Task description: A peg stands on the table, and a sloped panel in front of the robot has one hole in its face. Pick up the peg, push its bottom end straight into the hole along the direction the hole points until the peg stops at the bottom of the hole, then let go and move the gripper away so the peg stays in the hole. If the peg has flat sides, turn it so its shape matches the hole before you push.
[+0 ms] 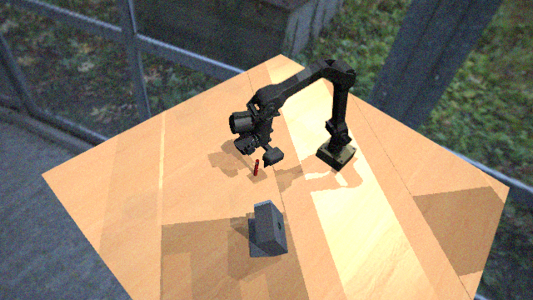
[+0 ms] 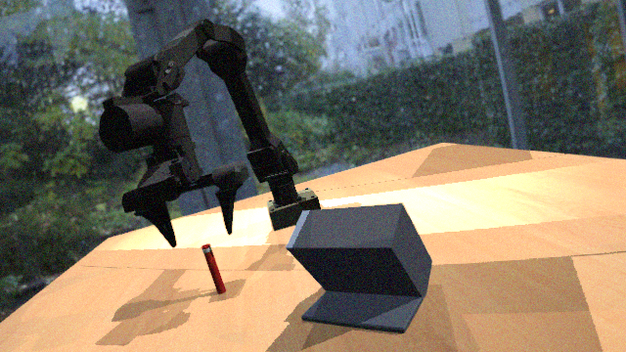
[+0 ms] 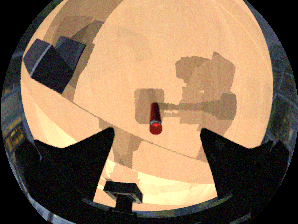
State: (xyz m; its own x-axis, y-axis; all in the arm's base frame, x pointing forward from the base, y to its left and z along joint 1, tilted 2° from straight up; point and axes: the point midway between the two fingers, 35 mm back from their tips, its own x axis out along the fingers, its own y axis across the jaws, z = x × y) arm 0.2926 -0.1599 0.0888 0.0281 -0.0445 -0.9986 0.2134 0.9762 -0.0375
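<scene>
The red peg is 3 cm below my gripper tip. Round my gripper tip: grey sloped panel block (20 cm to the left, 16 cm ahead, 3 cm below).
</scene>
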